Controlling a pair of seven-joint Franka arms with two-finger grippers.
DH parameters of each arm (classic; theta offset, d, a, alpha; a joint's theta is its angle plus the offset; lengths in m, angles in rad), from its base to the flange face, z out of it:
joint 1: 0 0.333 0 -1.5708
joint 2: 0 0 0 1.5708
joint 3: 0 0.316 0.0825 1.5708
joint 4: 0 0 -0.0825 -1.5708
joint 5: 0 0.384 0 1.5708
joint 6: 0 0 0.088 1.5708
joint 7: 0 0.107 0 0
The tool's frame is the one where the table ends.
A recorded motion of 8 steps. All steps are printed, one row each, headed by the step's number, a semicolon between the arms.
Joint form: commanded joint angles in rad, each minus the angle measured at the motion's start. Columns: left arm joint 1, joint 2, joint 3, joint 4, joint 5, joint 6, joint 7; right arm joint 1, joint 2, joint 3, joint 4, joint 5, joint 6, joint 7.
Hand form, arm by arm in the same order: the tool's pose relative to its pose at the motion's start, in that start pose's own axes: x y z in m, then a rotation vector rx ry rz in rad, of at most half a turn. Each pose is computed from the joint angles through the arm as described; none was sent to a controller.
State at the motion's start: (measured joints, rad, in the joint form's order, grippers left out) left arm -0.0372 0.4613 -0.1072 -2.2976 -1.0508 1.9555 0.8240; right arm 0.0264 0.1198 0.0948 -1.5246 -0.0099 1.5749 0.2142
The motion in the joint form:
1: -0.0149 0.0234 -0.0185 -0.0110 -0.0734 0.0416 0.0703; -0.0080 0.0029 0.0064 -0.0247 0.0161 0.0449 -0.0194
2: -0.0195 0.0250 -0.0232 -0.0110 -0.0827 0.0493 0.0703; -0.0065 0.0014 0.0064 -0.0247 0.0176 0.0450 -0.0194
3: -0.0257 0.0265 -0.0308 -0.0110 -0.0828 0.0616 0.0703; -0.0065 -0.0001 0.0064 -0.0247 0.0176 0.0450 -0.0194
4: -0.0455 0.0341 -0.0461 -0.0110 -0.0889 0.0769 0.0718; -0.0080 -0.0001 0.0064 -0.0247 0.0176 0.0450 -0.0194
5: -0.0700 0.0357 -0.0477 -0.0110 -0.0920 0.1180 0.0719; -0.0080 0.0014 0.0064 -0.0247 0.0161 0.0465 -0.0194
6: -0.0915 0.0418 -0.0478 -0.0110 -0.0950 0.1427 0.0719; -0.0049 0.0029 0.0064 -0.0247 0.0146 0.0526 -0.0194
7: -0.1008 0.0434 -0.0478 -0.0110 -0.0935 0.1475 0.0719; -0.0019 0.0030 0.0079 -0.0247 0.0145 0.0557 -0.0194
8: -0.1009 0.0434 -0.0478 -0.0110 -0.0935 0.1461 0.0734; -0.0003 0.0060 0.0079 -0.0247 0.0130 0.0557 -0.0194
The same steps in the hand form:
1: 0.0011 -0.0033 0.0189 -0.0189 0.0323 0.0313; 0.0046 -0.0015 0.0093 0.0204 0.0135 -0.0174
2: 0.0019 -0.0017 0.0223 -0.0185 0.0352 0.0310; 0.0040 -0.0025 0.0085 0.0220 0.0148 -0.0189
3: 0.0025 0.0003 0.0271 -0.0093 0.0312 0.0369; 0.0035 -0.0025 0.0076 0.0221 0.0163 -0.0189
4: 0.0025 0.0054 0.0418 -0.0006 0.0125 0.0478; 0.0037 -0.0016 0.0076 0.0222 0.0163 -0.0174
5: 0.0046 0.0075 0.0489 0.0348 0.0187 0.0581; 0.0043 -0.0015 0.0083 0.0209 0.0166 -0.0174
6: 0.0050 0.0080 0.0569 0.0564 0.0155 0.0628; 0.0050 -0.0034 0.0086 0.0203 0.0214 -0.0205
7: 0.0048 0.0090 0.0606 0.0630 0.0091 0.0671; 0.0048 -0.0060 0.0084 0.0208 0.0243 -0.0250
8: 0.0047 0.0091 0.0608 0.0620 0.0081 0.0686; 0.0055 -0.0069 0.0101 0.0189 0.0217 -0.0266

